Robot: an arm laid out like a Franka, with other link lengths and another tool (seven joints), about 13 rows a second.
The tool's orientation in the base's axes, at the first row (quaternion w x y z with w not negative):
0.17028 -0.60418 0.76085 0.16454
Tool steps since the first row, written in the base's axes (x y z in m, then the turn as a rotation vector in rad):
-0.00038 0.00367 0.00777 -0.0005 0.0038 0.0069
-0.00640 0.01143 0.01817 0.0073 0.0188 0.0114
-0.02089 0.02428 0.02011 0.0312 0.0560 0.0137
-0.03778 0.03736 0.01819 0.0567 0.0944 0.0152
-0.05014 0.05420 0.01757 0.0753 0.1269 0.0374
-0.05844 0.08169 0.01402 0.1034 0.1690 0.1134
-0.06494 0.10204 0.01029 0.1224 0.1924 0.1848
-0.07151 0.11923 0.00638 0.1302 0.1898 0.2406
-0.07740 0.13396 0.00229 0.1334 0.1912 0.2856
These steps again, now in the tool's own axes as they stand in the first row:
-0.00665 0.00151 -0.00525 -0.0063 0.0016 -0.0044
-0.01683 0.00952 -0.01130 -0.0230 -0.0026 -0.0011
-0.02574 0.02651 -0.00804 -0.0612 -0.0177 0.0153
-0.03258 0.04572 -0.00139 -0.1005 -0.0343 0.0330
-0.04421 0.06139 0.00610 -0.1426 -0.0444 0.0292
-0.06456 0.07526 0.02129 -0.2198 -0.0593 -0.0174
-0.07905 0.08582 0.03349 -0.2767 -0.0696 -0.0689
-0.09070 0.09576 0.04441 -0.3016 -0.0753 -0.1192
-0.10030 0.10451 0.05441 -0.3241 -0.0761 -0.1583

